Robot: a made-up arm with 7 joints. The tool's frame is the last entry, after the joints.
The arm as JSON. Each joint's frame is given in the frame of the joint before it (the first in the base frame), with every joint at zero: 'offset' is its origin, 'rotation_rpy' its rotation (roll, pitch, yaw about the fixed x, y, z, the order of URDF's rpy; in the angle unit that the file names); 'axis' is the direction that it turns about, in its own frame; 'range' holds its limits. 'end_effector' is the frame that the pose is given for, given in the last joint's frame.
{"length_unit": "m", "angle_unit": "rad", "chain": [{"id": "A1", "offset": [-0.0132, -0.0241, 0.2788], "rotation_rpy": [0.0, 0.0, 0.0], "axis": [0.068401, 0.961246, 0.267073], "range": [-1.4, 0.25]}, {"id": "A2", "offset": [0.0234, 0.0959, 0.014], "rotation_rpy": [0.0, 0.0, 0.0], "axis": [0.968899, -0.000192, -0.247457], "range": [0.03, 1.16]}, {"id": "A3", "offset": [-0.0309, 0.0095, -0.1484], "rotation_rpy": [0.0, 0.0, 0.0], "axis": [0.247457, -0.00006, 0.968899], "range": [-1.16, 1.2]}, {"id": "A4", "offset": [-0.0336, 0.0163, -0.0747], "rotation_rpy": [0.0, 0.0, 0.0], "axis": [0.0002, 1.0, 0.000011], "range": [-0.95, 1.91]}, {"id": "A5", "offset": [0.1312, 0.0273, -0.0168], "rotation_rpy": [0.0, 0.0, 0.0], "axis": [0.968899, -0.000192, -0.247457], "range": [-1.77, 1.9]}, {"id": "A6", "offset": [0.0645, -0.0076, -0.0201], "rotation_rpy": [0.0, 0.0, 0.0], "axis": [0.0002, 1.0, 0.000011], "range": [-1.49, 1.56]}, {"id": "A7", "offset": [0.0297, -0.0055, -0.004], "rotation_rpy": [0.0, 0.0, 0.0], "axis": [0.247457, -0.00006, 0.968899], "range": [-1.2, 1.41]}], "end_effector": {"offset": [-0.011, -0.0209, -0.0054], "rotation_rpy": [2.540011, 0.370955, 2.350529]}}
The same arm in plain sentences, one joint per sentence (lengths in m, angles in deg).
The arm has seven revolute joints in a row. What follows holds with every joint at zero, and every direction is one of the base frame's. The first joint lies 0.0132 m along -x and 0.0241 m along -y and 0.2788 m along +z from the base frame's origin and turns about the direction (0.068403, 0.961235, 0.26711), from -80.21 to 14.32 deg. The second joint lies 0.0234 m along +x and 0.0959 m along +y and 0.014 m along +z from the first joint and turns about the direction (0.968889, -0.0002, -0.247497), from 1.72 to 66.46 deg. The third joint lies 0.0309 m along -x and 0.0095 m along +y and 0.1484 m along -z from the second joint and turns about the direction (0.247497, -0.0001, 0.968889), from -66.46 to 68.75 deg. The fourth joint lies 0.0336 m along -x and 0.0163 m along +y and 0.0747 m along -z from the third joint and turns about the direction (0.0002, 1, 0), from -54.43 to 109.43 deg. The fifth joint lies 0.1312 m along +x and 0.0273 m along +y and 0.0168 m along -z from the fourth joint and turns about the direction (0.968889, -0.0002, -0.247497), from -101.41 to 108.86 deg. The sixth joint lies 0.0645 m along +x and 0.0076 m along -y and 0.0201 m along -z from the fifth joint and turns about the direction (0.0002, 1, 0), from -85.37 to 89.38 deg. The seventh joint lies 0.0297 m along +x and 0.0055 m along -y and 0.004 m along -z from the sixth joint and turns about the direction (0.247497, -0.0001, 0.968889), from -68.75 to 80.79 deg. The tool frame, which is the frame that the pose is given for, lies 0.011 m along -x and 0.0209 m along -y and 0.0054 m along -z from the seventh joint; its axes are the base frame's turned by roll 145.53, pitch 21.25 and yaw 134.68 deg (as in URDF: about the fixed x, then y, then z).
